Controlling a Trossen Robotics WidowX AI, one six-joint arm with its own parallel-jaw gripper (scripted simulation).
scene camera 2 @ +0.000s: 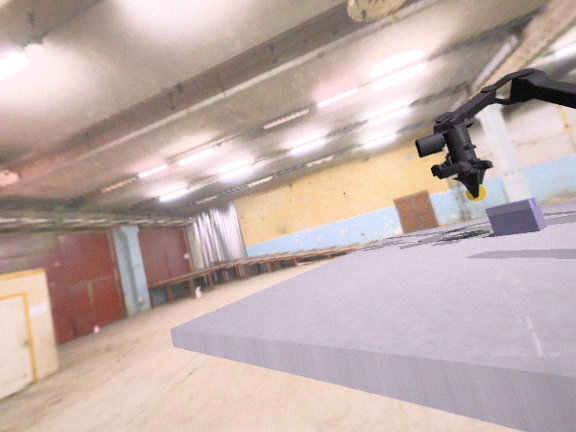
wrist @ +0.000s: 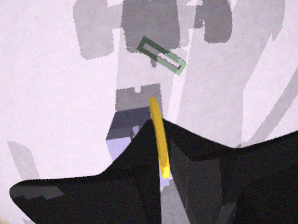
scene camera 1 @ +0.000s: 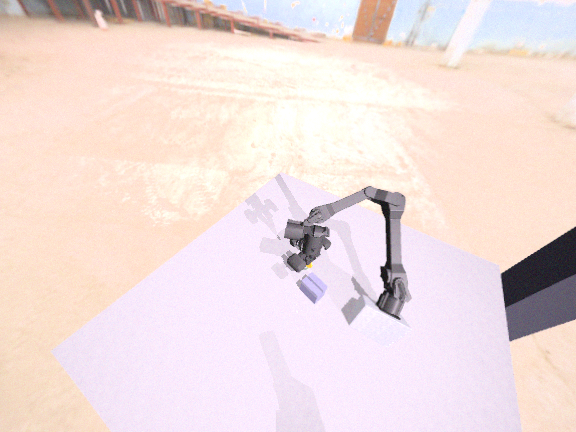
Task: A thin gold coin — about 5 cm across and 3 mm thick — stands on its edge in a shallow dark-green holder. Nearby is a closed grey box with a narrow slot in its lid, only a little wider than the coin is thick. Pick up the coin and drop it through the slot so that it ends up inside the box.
Scene:
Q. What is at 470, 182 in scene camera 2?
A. My gripper.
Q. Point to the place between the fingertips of my gripper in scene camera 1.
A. At 306, 264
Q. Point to a gold coin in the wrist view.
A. At 163, 158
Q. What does my gripper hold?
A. A gold coin.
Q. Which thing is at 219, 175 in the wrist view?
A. My gripper.

